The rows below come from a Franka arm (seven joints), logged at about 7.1 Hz.
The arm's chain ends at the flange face. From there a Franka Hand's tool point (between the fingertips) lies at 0.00 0.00 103.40 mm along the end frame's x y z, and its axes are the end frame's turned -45 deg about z.
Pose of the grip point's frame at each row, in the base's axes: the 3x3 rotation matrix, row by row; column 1 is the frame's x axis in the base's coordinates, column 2 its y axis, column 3 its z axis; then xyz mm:
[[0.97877, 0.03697, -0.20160], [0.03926, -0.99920, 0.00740], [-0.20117, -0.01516, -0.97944]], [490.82, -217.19, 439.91]
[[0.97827, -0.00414, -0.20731], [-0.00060, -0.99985, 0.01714], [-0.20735, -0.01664, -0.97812]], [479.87, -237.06, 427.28]
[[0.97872, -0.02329, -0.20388], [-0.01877, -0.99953, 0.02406], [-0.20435, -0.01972, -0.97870]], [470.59, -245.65, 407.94]
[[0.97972, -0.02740, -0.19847], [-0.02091, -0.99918, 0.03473], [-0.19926, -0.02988, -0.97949]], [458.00, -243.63, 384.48]
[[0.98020, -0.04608, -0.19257], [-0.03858, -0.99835, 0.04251], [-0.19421, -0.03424, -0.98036]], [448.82, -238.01, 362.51]
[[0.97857, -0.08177, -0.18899], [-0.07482, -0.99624, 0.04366], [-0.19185, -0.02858, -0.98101]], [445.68, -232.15, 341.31]
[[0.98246, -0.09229, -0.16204], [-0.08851, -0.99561, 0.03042], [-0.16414, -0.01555, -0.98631]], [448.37, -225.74, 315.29]
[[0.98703, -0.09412, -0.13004], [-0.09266, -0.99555, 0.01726], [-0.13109, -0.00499, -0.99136]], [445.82, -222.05, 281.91]
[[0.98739, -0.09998, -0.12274], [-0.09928, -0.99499, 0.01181], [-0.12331, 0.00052, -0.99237]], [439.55, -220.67, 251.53]
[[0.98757, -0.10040, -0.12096], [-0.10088, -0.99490, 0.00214], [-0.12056, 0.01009, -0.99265]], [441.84, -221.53, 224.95]
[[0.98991, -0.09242, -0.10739], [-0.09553, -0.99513, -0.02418], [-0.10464, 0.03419, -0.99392]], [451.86, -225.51, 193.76]
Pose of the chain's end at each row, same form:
[[0.71824, -0.66595, -0.20160], [-0.67878, -0.73430, 0.00740], [-0.15297, 0.13153, -0.97944]], [511.67, -217.96, 541.18]
[[0.68881, -0.69467, -0.20731], [-0.70742, -0.70658, 0.01714], [-0.15838, 0.13485, -0.97812]], [501.31, -238.83, 528.42]
[[0.67559, -0.70853, -0.20388], [-0.72005, -0.69350, 0.02406], [-0.15844, 0.13055, -0.97870]], [491.67, -248.14, 509.14]
[[0.67339, -0.71214, -0.19847], [-0.72131, -0.69174, 0.03473], [-0.16203, 0.11977, -0.97949]], [478.52, -247.22, 485.76]
[[0.66052, -0.72569, -0.19257], [-0.73322, -0.67866, 0.04251], [-0.16154, 0.11312, -0.98036]], [468.73, -242.41, 463.88]
[[0.63413, -0.74977, -0.18899], [-0.75735, -0.65154, 0.04366], [-0.15587, 0.11545, -0.98101]], [465.22, -236.66, 442.75]
[[0.62945, -0.75996, -0.16204], [-0.76659, -0.64142, 0.03042], [-0.12706, 0.10507, -0.98631]], [465.12, -228.89, 417.27]
[[0.63138, -0.76449, -0.13004], [-0.76948, -0.63844, 0.01726], [-0.09622, 0.08917, -0.99136]], [459.27, -223.83, 384.42]
[[0.62749, -0.76889, -0.12274], [-0.77377, -0.63336, 0.01181], [-0.08683, 0.08756, -0.99237]], [452.24, -221.89, 354.14]
[[0.62732, -0.76931, -0.12096], [-0.77483, -0.63217, 0.00214], [-0.07811, 0.09238, -0.99265]], [454.35, -221.75, 327.59]
[[0.63462, -0.76532, -0.10739], [-0.77121, -0.63611, -0.02418], [-0.04982, 0.09817, -0.99392]], [462.96, -223.01, 296.53]

